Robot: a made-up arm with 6 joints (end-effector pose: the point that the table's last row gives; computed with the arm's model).
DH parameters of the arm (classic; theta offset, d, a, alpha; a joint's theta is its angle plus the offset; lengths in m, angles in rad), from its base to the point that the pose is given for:
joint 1: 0 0.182 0 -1.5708
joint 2: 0.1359 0 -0.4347 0
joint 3: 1.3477 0 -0.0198 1.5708
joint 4: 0 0.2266 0 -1.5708
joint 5: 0 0 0.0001 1.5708
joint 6: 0 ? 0 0
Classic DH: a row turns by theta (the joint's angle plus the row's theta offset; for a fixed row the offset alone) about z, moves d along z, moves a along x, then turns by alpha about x.
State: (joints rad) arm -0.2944 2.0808 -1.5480 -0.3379 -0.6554 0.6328
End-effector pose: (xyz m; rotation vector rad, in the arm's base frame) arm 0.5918 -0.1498 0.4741 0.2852 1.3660 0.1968
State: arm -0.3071 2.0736 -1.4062 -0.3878 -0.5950 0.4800
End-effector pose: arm 0.5777 -0.1520 0.4204 0.1996 1.5785 0.0504
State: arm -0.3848 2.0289 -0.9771 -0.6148 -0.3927 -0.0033
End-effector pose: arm 0.4737 -0.1585 0.2857 -0.3394 2.1804 -0.2970
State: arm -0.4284 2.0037 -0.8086 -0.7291 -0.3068 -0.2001
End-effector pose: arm 0.4128 -0.1576 0.2487 -0.6673 2.3618 -0.3536
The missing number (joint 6, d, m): 0.1403
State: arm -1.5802 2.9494 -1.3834 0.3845 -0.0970 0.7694
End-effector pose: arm -0.0098 -0.4998 -0.1553 2.9086 0.5984 -0.1103
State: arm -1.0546 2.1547 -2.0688 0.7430 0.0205 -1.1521
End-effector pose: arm 0.3243 -0.5673 0.5270 0.5290 1.6186 -1.1136
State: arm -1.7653 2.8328 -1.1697 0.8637 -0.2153 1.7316
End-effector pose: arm -0.1123 -0.4524 -0.1071 2.4183 -1.6877 -0.1413
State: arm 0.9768 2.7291 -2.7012 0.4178 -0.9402 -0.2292
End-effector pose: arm 0.4409 0.5707 0.4421 0.0093 0.7118 0.8600
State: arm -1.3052 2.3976 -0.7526 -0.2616 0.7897 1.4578
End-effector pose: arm 0.0498 -0.2813 0.1041 -2.2538 -0.7454 0.2037
